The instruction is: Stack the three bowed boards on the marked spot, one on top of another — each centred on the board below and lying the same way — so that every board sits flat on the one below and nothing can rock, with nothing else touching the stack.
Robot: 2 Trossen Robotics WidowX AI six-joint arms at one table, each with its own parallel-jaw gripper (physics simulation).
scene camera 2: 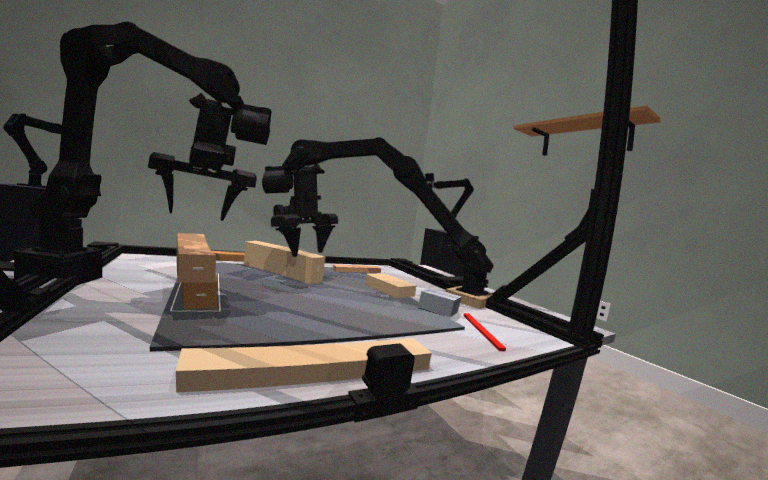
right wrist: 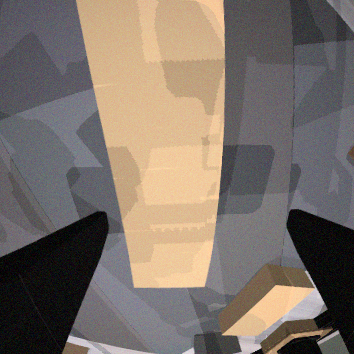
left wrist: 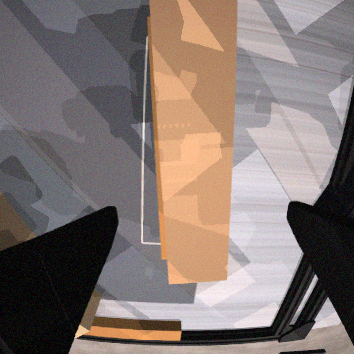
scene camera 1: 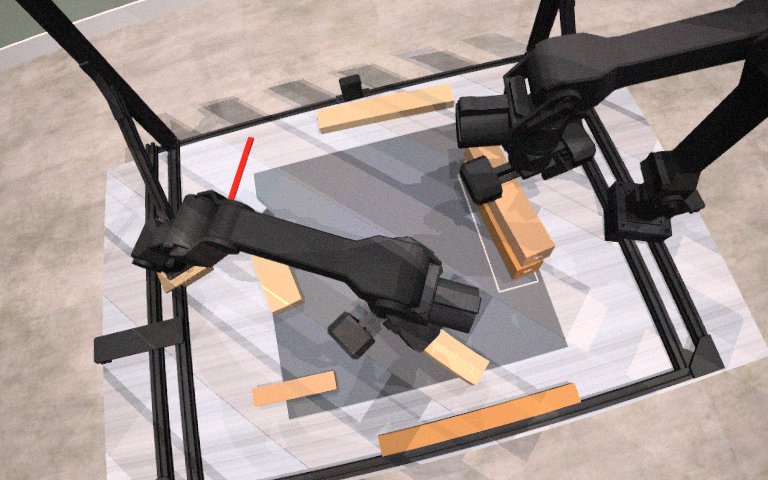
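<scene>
Two orange-brown boards lie on the marked outline. The upper board sits slightly off to one side of the lower board; their bow is hard to make out. My left gripper is open and empty above them. A pale board lies on the dark mat, partly hidden by the right arm in scene camera 1. My right gripper is open close above it, its fingers toward either side.
A long pale board and a long orange board lie near opposite table edges. A short orange piece, short pale block, grey block and red stick lie apart.
</scene>
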